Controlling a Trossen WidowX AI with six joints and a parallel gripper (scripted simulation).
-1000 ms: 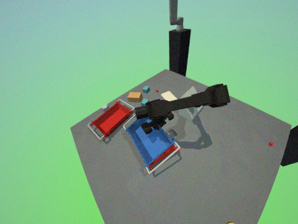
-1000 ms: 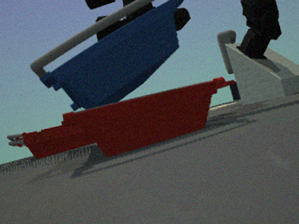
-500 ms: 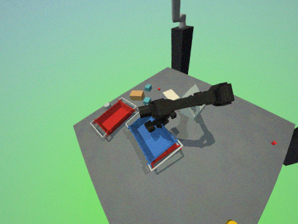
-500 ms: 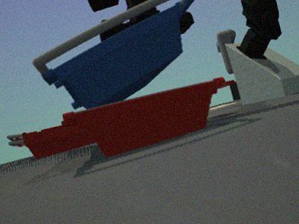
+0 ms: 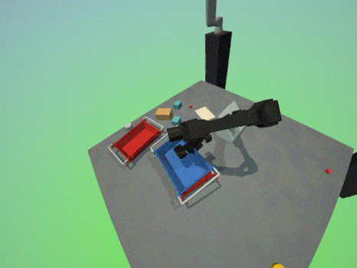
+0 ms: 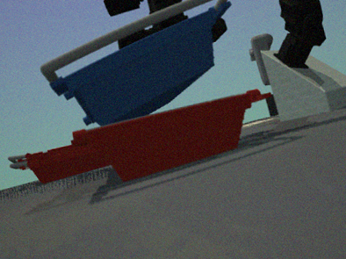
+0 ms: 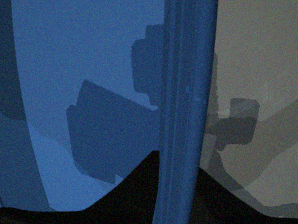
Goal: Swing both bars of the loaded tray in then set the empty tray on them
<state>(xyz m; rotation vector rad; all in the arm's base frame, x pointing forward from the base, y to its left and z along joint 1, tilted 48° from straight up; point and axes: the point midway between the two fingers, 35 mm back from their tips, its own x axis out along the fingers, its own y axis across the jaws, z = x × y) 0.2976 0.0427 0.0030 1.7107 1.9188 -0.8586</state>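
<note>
Right now my gripper tip is 8 cm short of the blue tray, 1 cm to the left of it and 1 cm below it. Also, from my gripper tip: grey cylinder 21 cm ahead, 54 cm to the right, 8 cm below; cream sheet 34 cm behind, 27 cm to the right, 12 cm below; orange box 8 cm behind, 48 cm to the right, 9 cm below.
</note>
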